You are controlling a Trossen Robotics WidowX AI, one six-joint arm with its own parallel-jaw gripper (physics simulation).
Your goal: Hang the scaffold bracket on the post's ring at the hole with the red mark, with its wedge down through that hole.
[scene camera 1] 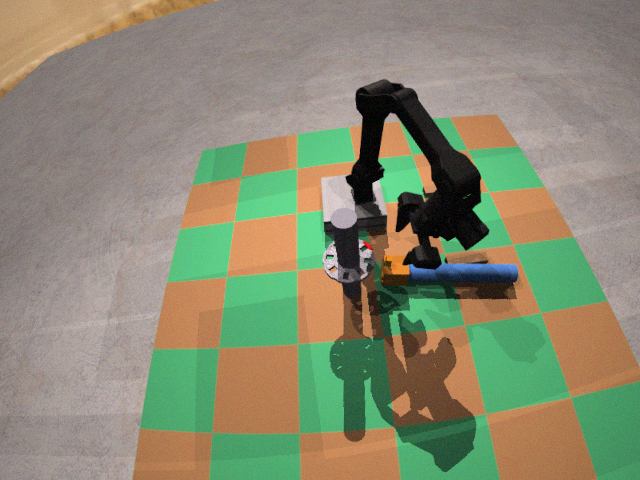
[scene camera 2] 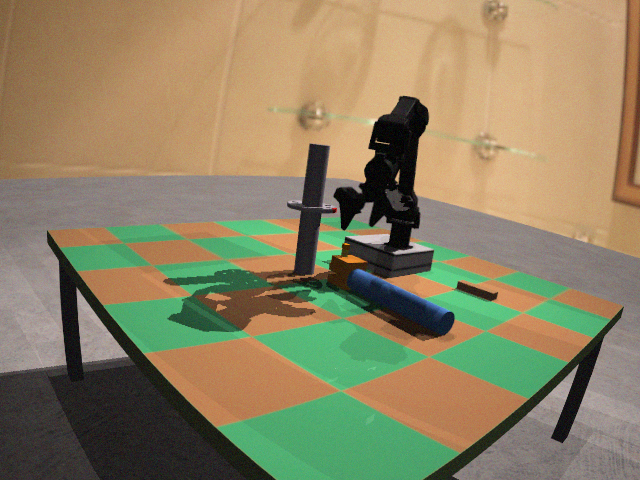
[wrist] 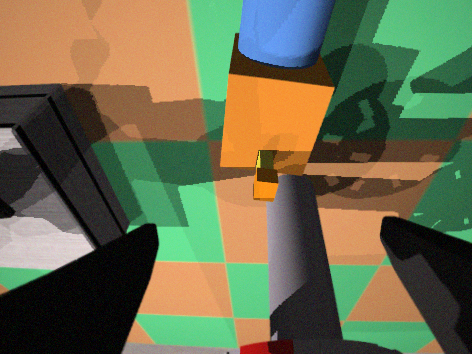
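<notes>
The scaffold bracket lies on the table, with an orange head block (scene camera 1: 395, 273) (scene camera 2: 348, 264) (wrist: 275, 117) and a blue tube (scene camera 1: 465, 273) (scene camera 2: 403, 302) (wrist: 285, 30). Its orange wedge (scene camera 2: 345, 249) (wrist: 266, 185) stands a short way up out of the block's end. The grey post (scene camera 1: 346, 245) (scene camera 2: 315, 180) (wrist: 295, 225) stands upright beside the head. Its ring (scene camera 1: 355, 275) (scene camera 2: 323, 209) (wrist: 340, 347) sits partway up, with a red mark (scene camera 1: 367, 245) (scene camera 2: 334, 210) (wrist: 266, 347) on the bracket's side. My gripper (scene camera 1: 402, 246) (scene camera 2: 359, 225) (wrist: 268, 230) is wide open and empty above the wedge.
The arm's grey base plate (scene camera 1: 333, 201) (scene camera 2: 361, 258) stands behind the post and bracket in scene camera 1. A small brown bar (scene camera 1: 467, 258) (scene camera 2: 476, 290) lies near the blue tube. The ring juts out close to my gripper's fingers.
</notes>
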